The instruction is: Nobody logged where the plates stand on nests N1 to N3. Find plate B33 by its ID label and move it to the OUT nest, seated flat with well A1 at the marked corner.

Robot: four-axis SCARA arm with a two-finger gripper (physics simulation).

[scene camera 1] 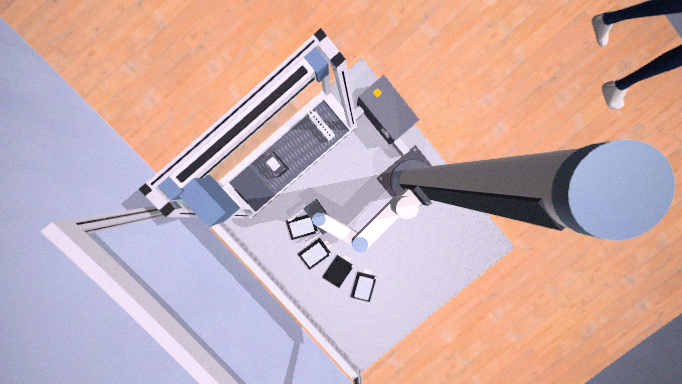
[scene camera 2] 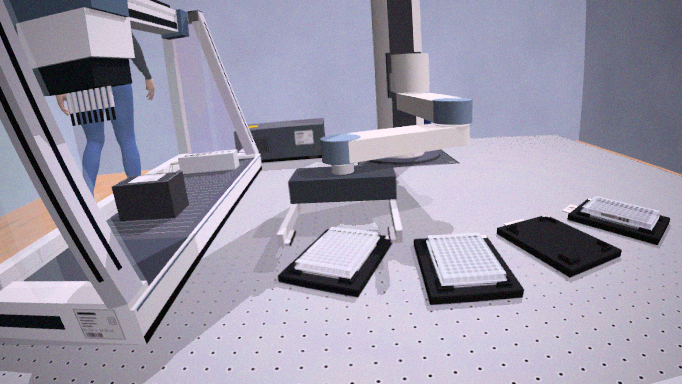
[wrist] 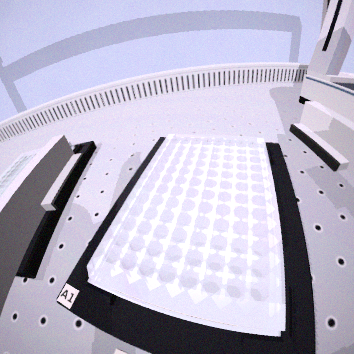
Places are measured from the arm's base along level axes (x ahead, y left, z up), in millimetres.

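Pixels of known places: gripper, fingertip midpoint: (scene camera 1: 297, 231) (scene camera 2: 339, 239) (wrist: 187, 125); arm's base, origin of the base link: (scene camera 2: 401, 158).
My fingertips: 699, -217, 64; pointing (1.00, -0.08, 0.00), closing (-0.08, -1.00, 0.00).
Observation:
Ahead of a thing's pixels: the offset from my fingertips to its top centre, as dx, dy, dz. "*": to the spot under its first point.
My gripper (scene camera 2: 341, 238) (wrist: 187, 125) is open and empty, its fingers wide apart above a clear well plate {-28, -1, -25} (scene camera 1: 300, 227) (scene camera 2: 340, 252) (wrist: 200, 210). That plate lies flat on the black nest {-28, -1, -34} (scene camera 2: 320, 284) (wrist: 295, 225) nearest the framed machine; an A1 tag {* -74, +79, -40} (wrist: 67, 296) marks a nest corner. A second plate {+25, +172, -25} (scene camera 1: 314, 254) (scene camera 2: 465, 260) sits on the neighbouring nest and is mostly hidden behind a finger in the wrist view. The third nest {-10, +348, -34} (scene camera 1: 337, 270) (scene camera 2: 557, 245) is empty. Another plate {-64, +524, -25} (scene camera 1: 363, 287) (scene camera 2: 622, 212) sits on the far nest; its side label is too small to read. No plate ID is legible.
A framed pipetting machine (scene camera 2: 197, 240) stands beside the first nest, with a dark block {* -171, -346, +68} (scene camera 1: 275, 165) (scene camera 2: 150, 197) and a white rack {* -493, -351, +42} (scene camera 1: 321, 125) (scene camera 2: 208, 161) on its deck. A dark grey box (scene camera 1: 395, 112) (scene camera 2: 290, 140) stands near the arm's base. People stand off the table.

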